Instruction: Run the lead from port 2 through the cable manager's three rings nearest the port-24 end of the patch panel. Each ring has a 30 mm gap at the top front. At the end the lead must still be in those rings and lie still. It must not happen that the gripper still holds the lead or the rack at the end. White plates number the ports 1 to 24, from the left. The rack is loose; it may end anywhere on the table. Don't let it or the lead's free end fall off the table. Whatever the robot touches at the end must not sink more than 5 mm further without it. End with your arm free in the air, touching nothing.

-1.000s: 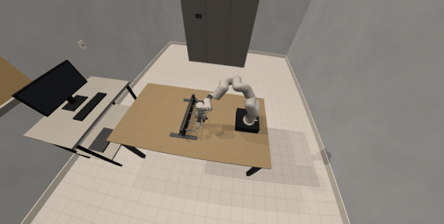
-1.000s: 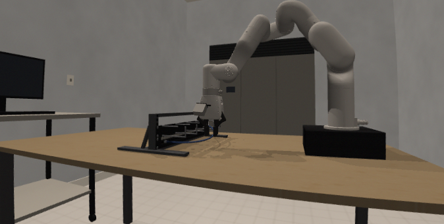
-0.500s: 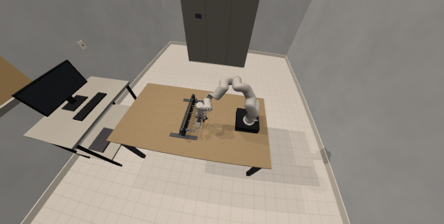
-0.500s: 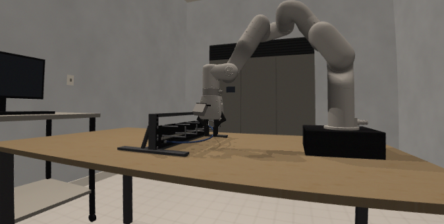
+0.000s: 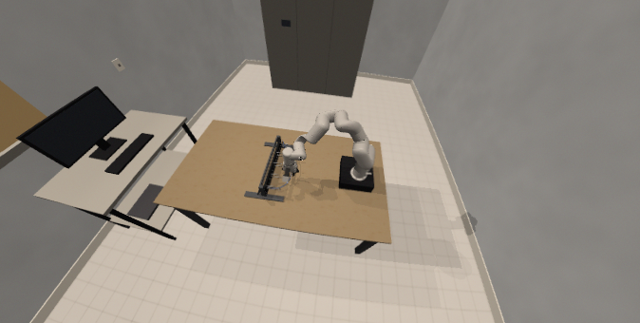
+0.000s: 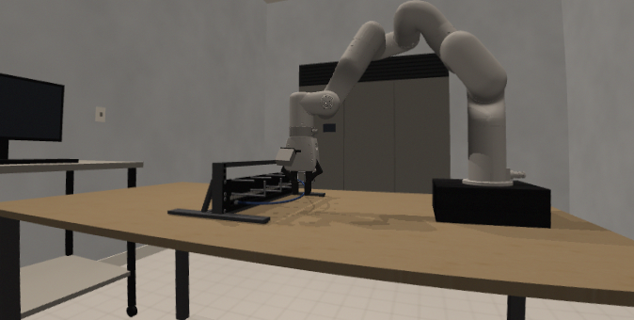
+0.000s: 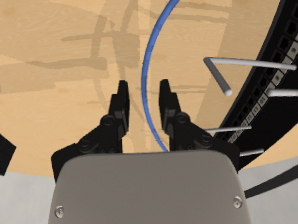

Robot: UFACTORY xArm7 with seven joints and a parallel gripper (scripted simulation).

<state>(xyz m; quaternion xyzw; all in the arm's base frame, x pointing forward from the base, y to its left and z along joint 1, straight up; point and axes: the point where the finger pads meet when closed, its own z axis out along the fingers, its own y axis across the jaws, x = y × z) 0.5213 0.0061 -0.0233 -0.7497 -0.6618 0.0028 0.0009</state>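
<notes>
The black rack lies 16 cm ahead of my hand and 8 cm to the right of it.
</notes>
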